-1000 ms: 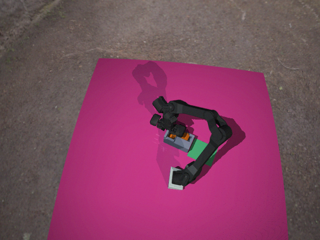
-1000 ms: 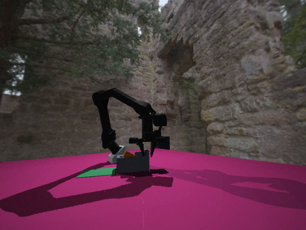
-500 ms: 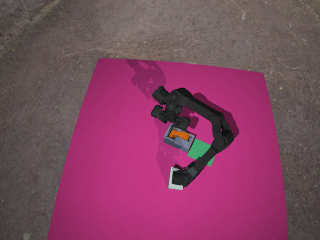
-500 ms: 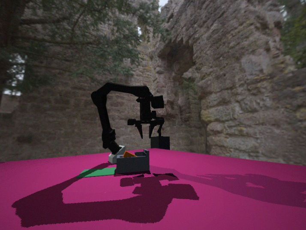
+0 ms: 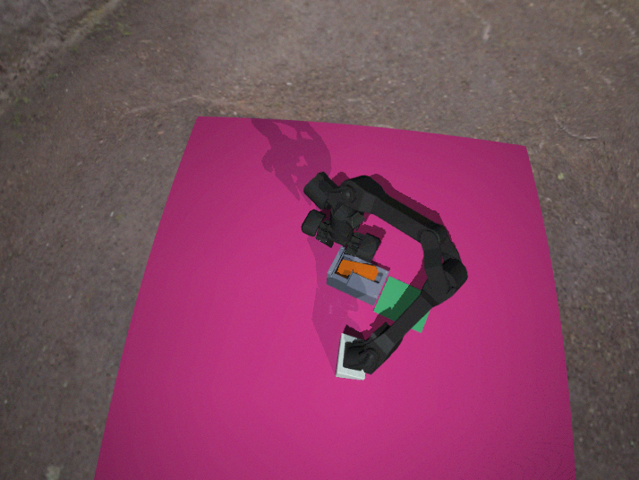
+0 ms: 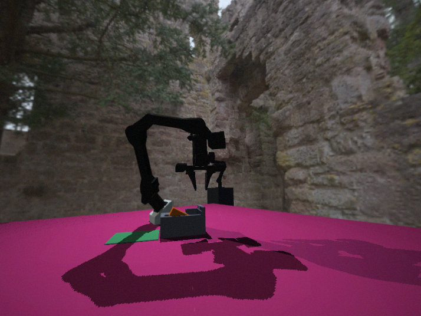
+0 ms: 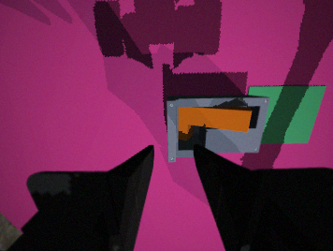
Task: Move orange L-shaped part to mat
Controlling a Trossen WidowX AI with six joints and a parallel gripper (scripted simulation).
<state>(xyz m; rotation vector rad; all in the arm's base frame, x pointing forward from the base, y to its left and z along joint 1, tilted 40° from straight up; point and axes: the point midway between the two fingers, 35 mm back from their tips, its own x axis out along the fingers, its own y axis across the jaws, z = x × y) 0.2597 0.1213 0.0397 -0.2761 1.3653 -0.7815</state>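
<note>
Now: the orange L-shaped part 10 cm below my gripper tip, 4 cm to the right of it and 2 cm behind it. The rest, counted from my gripper tip: green mat: 21 cm to the right, 16 cm below, 8 cm behind.
</note>
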